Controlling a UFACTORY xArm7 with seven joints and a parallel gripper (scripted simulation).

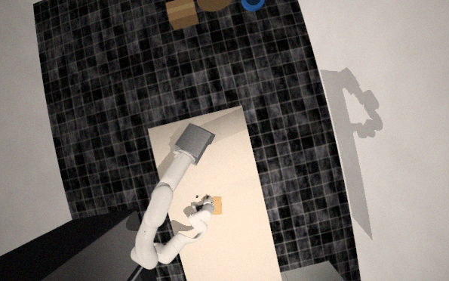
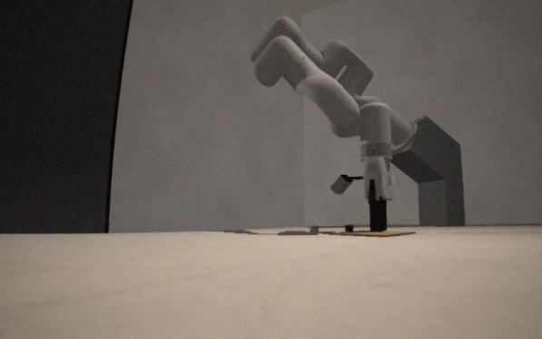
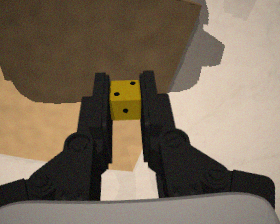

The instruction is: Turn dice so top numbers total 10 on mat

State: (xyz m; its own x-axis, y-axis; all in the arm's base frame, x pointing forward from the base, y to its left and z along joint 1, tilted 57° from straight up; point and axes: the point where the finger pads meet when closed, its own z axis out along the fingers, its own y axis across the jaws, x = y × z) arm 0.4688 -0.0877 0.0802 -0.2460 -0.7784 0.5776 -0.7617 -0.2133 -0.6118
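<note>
My hand is 10 mm above the yellow die. Round my hand: pale die 10 mm behind, 160 mm to the right, 20 mm below; then tan mat 50 mm ahead, 10 mm to the right, 20 mm below; then black die 80 mm behind, 70 mm to the right, 20 mm below.
</note>
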